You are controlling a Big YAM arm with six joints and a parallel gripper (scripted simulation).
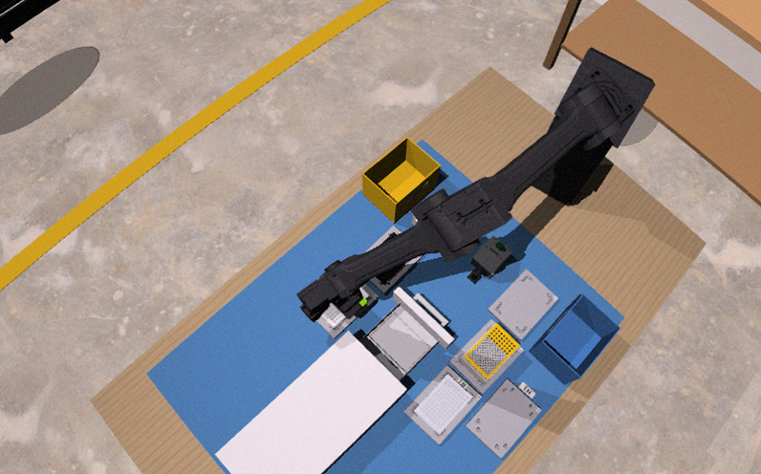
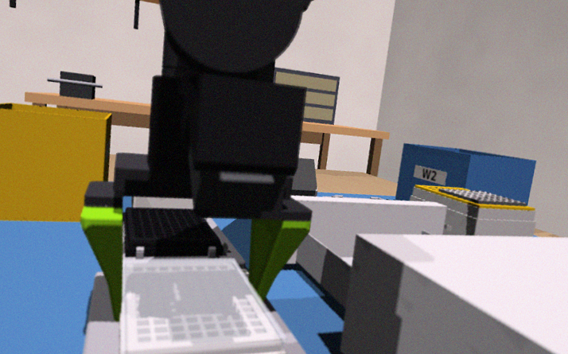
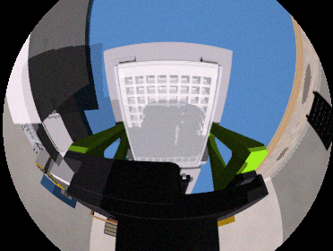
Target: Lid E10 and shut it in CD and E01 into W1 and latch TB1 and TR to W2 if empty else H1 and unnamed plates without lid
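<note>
My gripper is now right at the white assay plate. Also, from my hand: black plate (170 mm behind, 40 mm to the right); nest N2 (10 mm below); clear lid (10 mm above).
</note>
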